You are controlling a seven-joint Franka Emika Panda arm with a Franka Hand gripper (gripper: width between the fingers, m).
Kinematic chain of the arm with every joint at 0, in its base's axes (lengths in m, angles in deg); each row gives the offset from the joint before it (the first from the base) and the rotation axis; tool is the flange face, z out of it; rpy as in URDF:
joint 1: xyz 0 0 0.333 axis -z
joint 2: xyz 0 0 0 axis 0.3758 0.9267 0
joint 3: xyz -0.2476 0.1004 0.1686 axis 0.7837 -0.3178 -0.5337
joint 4: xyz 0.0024 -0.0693 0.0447 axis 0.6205 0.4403 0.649
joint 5: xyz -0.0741 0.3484 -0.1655 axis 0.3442 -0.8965 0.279
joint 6: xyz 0 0 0 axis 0.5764 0.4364 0.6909
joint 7: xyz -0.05 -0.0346 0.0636 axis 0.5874 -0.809 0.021
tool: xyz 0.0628 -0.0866 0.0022 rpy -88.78 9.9 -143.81
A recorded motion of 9 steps. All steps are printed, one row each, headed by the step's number.
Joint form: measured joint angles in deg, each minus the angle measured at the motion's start. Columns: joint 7, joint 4, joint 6, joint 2, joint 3, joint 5, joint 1.
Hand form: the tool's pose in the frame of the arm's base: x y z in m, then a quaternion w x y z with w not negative. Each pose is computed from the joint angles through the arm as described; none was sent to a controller.
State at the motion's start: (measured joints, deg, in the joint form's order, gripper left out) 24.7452 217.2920 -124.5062 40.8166 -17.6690 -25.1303 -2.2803
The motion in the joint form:
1: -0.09 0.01 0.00 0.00 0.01 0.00 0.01
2: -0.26 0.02 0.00 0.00 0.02 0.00 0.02
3: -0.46 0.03 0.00 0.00 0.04 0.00 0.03
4: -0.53 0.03 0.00 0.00 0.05 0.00 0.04
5: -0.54 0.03 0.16 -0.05 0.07 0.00 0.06
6: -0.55 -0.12 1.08 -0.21 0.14 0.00 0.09
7: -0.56 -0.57 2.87 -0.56 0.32 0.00 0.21
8: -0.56 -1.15 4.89 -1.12 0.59 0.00 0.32
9: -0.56 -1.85 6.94 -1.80 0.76 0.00 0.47
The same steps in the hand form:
1: 0.2427 -0.2450 0.3073 0.15368 -0.31090 0.87440 0.33934
2: 0.2426 -0.2450 0.3072 0.15422 -0.31203 0.87397 0.33918
3: 0.2424 -0.2451 0.3071 0.15490 -0.31331 0.87346 0.33898
4: 0.2424 -0.2452 0.3071 0.15518 -0.31369 0.87331 0.33888
5: 0.2421 -0.2450 0.3074 0.15544 -0.31377 0.87286 0.33987
6: 0.2414 -0.2441 0.3090 0.15600 -0.31465 0.87035 0.34518
7: 0.2401 -0.2438 0.3134 0.15813 -0.31595 0.86595 0.35399
8: 0.2386 -0.2440 0.3197 0.16191 -0.31781 0.86102 0.36252
9: 0.2375 -0.2445 0.3276 0.16630 -0.32087 0.85605 0.36954

